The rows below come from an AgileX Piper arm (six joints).
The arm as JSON. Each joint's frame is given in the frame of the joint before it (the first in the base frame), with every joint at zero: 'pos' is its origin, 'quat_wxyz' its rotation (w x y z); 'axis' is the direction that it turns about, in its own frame. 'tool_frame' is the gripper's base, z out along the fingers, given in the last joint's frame.
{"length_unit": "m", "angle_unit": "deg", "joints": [
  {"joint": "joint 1", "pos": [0.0, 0.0, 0.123], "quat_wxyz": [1.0, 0.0, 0.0, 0.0], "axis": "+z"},
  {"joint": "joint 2", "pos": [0.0, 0.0, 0.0], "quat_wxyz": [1.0, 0.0, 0.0, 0.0], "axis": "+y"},
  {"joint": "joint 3", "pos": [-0.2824, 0.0, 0.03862], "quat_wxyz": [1.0, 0.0, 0.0, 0.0], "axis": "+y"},
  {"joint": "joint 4", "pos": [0.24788, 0.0, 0.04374], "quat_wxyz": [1.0, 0.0, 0.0, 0.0], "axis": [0.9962, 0.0, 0.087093]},
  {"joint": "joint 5", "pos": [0.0, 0.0, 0.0], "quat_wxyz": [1.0, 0.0, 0.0, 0.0], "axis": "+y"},
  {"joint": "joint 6", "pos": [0.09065, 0.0, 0.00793], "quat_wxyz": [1.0, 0.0, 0.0, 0.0], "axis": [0.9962, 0.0, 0.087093]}
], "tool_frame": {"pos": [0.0, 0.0, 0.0], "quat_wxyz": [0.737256, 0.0, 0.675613, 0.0]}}
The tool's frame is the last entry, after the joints.
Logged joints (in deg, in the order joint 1, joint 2, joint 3, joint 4, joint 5, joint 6), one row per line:
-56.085, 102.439, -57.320, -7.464, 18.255, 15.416
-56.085, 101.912, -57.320, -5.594, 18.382, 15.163
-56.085, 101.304, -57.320, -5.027, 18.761, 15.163
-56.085, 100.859, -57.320, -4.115, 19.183, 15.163
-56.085, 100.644, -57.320, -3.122, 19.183, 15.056
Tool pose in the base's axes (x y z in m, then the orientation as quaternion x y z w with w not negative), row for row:
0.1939, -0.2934, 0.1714, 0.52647, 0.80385, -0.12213, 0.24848
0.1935, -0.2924, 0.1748, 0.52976, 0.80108, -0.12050, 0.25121
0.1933, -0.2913, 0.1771, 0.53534, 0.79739, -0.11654, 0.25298
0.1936, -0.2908, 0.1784, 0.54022, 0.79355, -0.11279, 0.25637
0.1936, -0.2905, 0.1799, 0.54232, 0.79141, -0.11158, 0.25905
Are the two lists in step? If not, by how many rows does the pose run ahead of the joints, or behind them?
The pose runs 1 row ahead of the joints: the pose in row i belongs to the joints in row i + 1.
